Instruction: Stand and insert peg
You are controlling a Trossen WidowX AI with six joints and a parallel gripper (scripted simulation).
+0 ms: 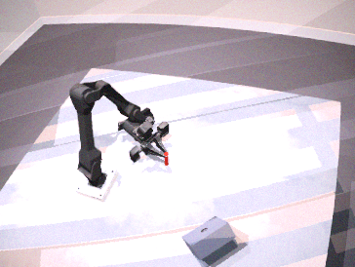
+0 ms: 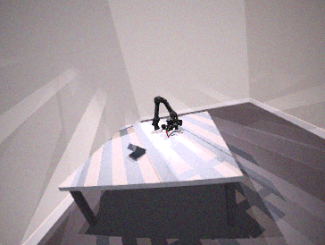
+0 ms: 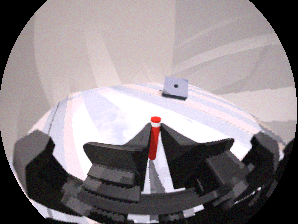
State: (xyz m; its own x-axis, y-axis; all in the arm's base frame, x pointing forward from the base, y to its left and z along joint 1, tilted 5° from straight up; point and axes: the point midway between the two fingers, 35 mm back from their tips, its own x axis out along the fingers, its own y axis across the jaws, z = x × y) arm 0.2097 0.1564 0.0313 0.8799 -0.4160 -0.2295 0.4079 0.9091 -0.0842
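The red peg is 1 cm below my gripper tip. Also, from my gripper tip: sloped grey panel 23 cm ahead, 26 cm to the right, 2 cm below.
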